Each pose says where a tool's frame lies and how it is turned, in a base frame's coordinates. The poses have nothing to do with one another.
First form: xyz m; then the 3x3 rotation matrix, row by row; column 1 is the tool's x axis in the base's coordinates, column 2 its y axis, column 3 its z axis. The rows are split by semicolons.
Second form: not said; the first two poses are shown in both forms.
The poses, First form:
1: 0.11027, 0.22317, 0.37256; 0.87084, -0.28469, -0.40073; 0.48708, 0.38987, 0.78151; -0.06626, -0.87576, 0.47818
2: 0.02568, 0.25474, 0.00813; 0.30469, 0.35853, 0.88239; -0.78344, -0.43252, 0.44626; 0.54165, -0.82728, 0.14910
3: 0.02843, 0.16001, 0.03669; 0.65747, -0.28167, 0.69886; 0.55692, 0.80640, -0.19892; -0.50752, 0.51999, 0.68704
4: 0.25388, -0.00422, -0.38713; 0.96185, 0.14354, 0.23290; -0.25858, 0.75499, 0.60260; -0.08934, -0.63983, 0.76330
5: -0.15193, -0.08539, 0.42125; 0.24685, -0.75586, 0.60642; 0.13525, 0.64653, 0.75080; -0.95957, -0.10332, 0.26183
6: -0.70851, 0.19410, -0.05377; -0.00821, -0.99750, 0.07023; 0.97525, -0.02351, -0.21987; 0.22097, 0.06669, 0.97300
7: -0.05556, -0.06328, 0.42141; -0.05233, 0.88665, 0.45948; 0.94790, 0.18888, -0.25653; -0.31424, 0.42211, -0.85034
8: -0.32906, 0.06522, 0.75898; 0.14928, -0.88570, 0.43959; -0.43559, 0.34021, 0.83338; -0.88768, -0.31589, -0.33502
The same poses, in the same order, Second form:
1: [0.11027, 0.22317, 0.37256, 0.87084, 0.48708, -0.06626, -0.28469, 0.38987, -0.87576]
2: [0.02568, 0.25474, 0.00813, 0.30469, -0.78344, 0.54165, 0.35853, -0.43252, -0.82728]
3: [0.02843, 0.16001, 0.03669, 0.65747, 0.55692, -0.50752, -0.28167, 0.80640, 0.51999]
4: [0.25388, -0.00422, -0.38713, 0.96185, -0.25858, -0.08934, 0.14354, 0.75499, -0.63983]
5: [-0.15193, -0.08539, 0.42125, 0.24685, 0.13525, -0.95957, -0.75586, 0.64653, -0.10332]
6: [-0.70851, 0.19410, -0.05377, -0.00821, 0.97525, 0.22097, -0.99750, -0.02351, 0.06669]
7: [-0.05556, -0.06328, 0.42141, -0.05233, 0.94790, -0.31424, 0.88665, 0.18888, 0.42211]
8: [-0.32906, 0.06522, 0.75898, 0.14928, -0.43559, -0.88768, -0.88570, 0.34021, -0.31589]
